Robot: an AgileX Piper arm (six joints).
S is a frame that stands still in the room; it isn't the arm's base.
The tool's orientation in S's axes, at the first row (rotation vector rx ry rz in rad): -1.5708 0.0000 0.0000
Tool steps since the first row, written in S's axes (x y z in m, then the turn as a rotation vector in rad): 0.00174 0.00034 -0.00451 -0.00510 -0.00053 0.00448; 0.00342 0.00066 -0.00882 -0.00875 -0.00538 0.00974; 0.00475 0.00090 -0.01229 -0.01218 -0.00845 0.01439; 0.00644 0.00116 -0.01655 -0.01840 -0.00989 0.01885; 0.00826 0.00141 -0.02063 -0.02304 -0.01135 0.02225; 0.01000 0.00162 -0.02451 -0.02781 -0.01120 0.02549; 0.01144 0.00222 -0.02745 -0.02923 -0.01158 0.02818; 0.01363 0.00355 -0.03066 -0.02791 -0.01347 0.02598
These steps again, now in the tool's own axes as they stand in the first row. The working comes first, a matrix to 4 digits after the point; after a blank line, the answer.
The tool's axes in the first row as the columns of a matrix, in S's axes (used below as rounded here):
1.0000 0.0000 0.0000
0.0000 0.0000 1.0000
0.0000 -1.0000 0.0000

0.00174 0.00451 0.00034 -0.00510 -0.00448 -0.00053; 0.00342 0.00882 0.00066 -0.00875 -0.00974 -0.00538; 0.00475 0.01229 0.00090 -0.01218 -0.01439 -0.00845; 0.00644 0.01655 0.00116 -0.01840 -0.01885 -0.00989; 0.00826 0.02063 0.00141 -0.02304 -0.02225 -0.01135; 0.01000 0.02451 0.00162 -0.02781 -0.02549 -0.01120; 0.01144 0.02745 0.00222 -0.02923 -0.02818 -0.01158; 0.01363 0.03066 0.00355 -0.02791 -0.02598 -0.01347
